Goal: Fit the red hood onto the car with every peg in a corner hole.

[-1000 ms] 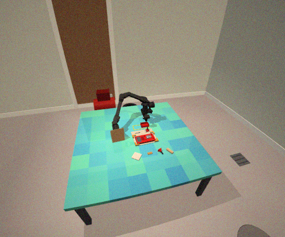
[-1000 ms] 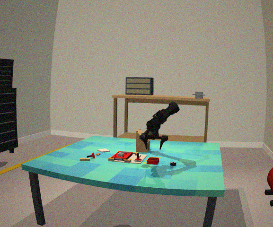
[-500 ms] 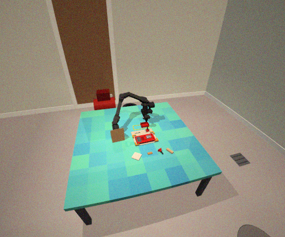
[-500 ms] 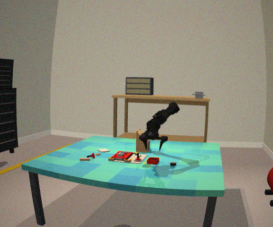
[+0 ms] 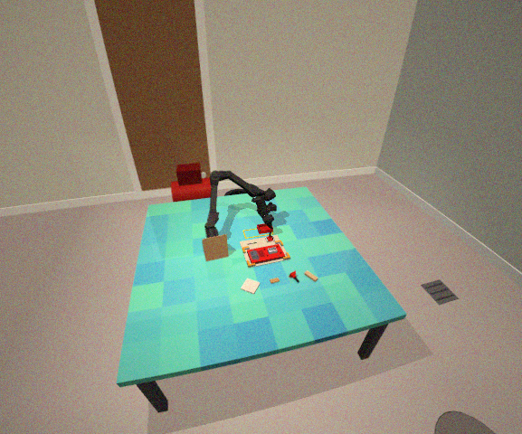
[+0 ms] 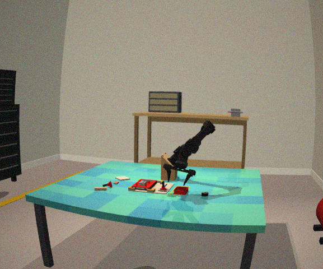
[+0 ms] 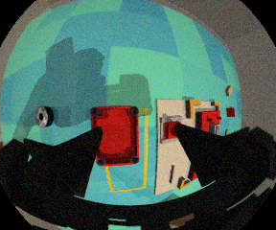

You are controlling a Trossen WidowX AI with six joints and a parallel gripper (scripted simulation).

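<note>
The red hood lies 50 mm below my gripper tip, 30 mm to the left of it and 20 mm behind it. Round my gripper tip: white tile: 420 mm to the right, 210 mm behind, 50 mm below; then grey engine block: 210 mm to the right, 40 mm behind, 30 mm below; then black wheel: 180 mm to the left, 50 mm below, 10 mm ahead.
</note>
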